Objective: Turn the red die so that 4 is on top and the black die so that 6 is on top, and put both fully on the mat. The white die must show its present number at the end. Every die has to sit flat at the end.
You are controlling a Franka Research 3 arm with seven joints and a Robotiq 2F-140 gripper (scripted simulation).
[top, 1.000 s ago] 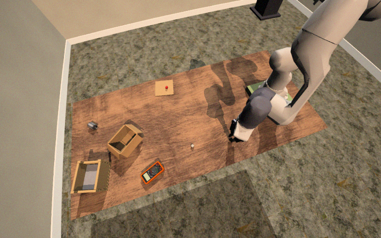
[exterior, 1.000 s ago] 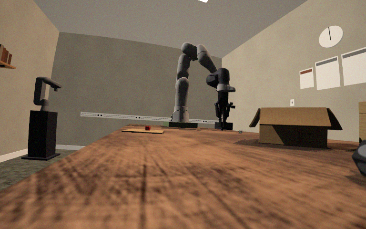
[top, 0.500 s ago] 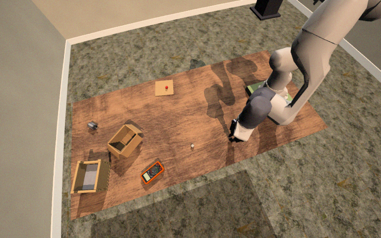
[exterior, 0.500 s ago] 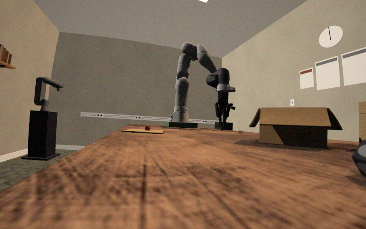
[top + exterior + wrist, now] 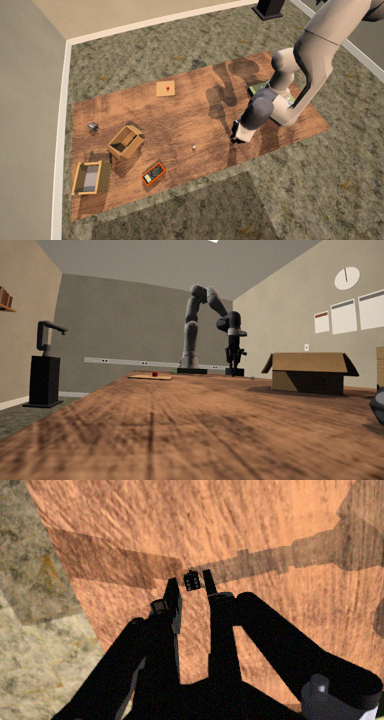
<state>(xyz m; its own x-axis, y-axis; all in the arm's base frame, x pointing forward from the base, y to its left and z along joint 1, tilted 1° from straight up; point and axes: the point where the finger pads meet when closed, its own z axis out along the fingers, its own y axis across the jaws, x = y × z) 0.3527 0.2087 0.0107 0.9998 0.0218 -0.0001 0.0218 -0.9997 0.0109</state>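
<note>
Now: hand 50 mm above the black die. The rest, counted from my hand: red die 530 mm to the right, 300 mm ahead, 40 mm below; then white die 250 mm ahead, 50 mm below, 30 mm to the right; then orange multimeter 520 mm ahead, 50 mm to the left, 40 mm below.
</note>
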